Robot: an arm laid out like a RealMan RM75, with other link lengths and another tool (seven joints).
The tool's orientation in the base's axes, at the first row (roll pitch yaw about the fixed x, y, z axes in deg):
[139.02 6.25 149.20]
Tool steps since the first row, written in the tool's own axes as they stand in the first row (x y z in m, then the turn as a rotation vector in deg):
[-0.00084 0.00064 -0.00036 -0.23 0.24 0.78]
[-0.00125 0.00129 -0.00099 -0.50 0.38 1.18]
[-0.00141 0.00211 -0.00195 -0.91 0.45 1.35]
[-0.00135 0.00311 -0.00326 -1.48 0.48 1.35]
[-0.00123 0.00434 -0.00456 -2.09 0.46 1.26]
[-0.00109 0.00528 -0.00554 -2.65 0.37 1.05]
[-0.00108 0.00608 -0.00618 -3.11 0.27 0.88]
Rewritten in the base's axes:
[0.00078 -0.00018 0.00078 0.59 0.45 -0.40]
[0.00108 -0.00027 0.00172 1.03 0.62 -0.58]
[0.00110 -0.00029 0.00299 1.47 0.55 -0.62]
[0.00084 -0.00026 0.00462 1.97 0.28 -0.54]
[0.00061 -0.00003 0.00639 2.45 -0.09 -0.42]
[0.00040 0.00017 0.00772 2.81 -0.55 -0.26]
[0.00039 0.00039 0.00872 3.10 -0.94 -0.15]

